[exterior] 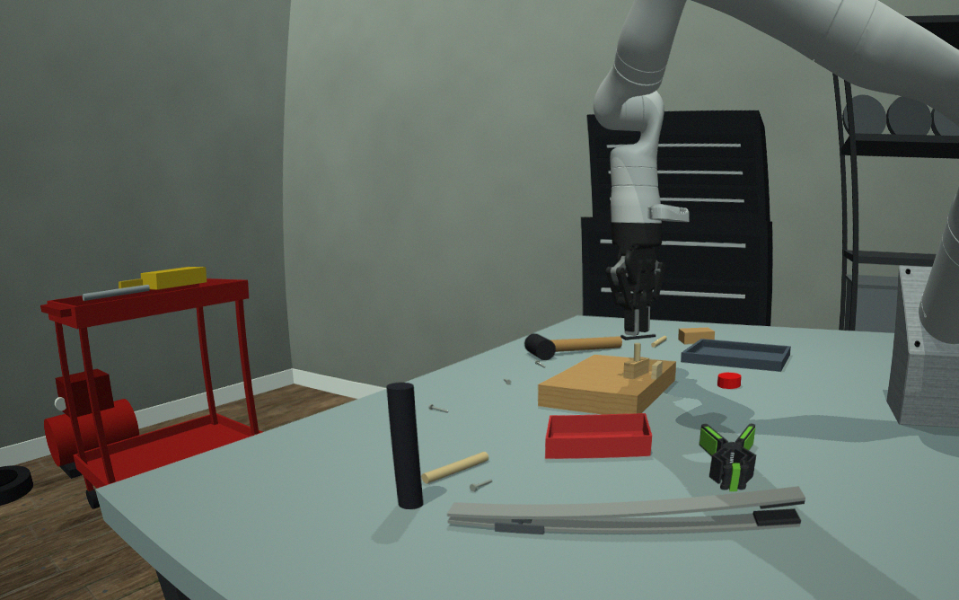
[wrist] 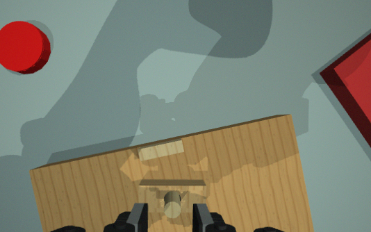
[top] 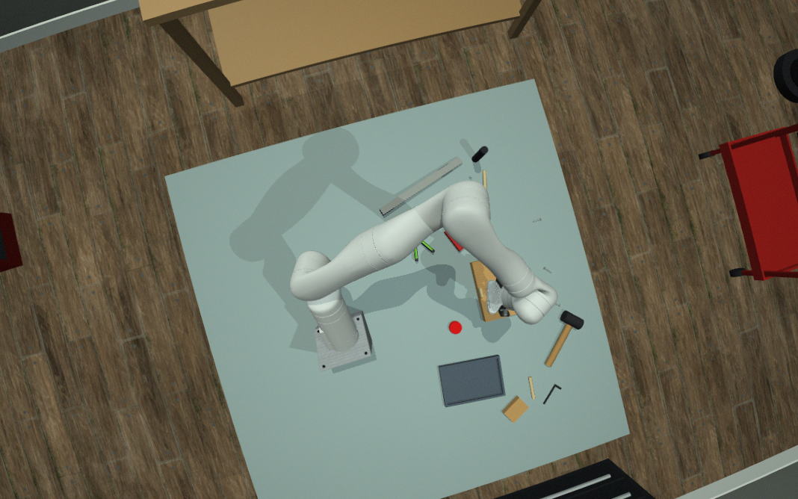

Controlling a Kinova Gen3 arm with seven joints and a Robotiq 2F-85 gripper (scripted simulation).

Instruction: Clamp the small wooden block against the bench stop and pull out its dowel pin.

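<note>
Right now my hand is 6 cm above the dowel pin. From my hand the other things lie so: red puck: 14 cm behind, 9 cm to the right, 10 cm below; small wooden block: 7 cm below; wooden bench board: 3 cm ahead, 9 cm below.
</note>
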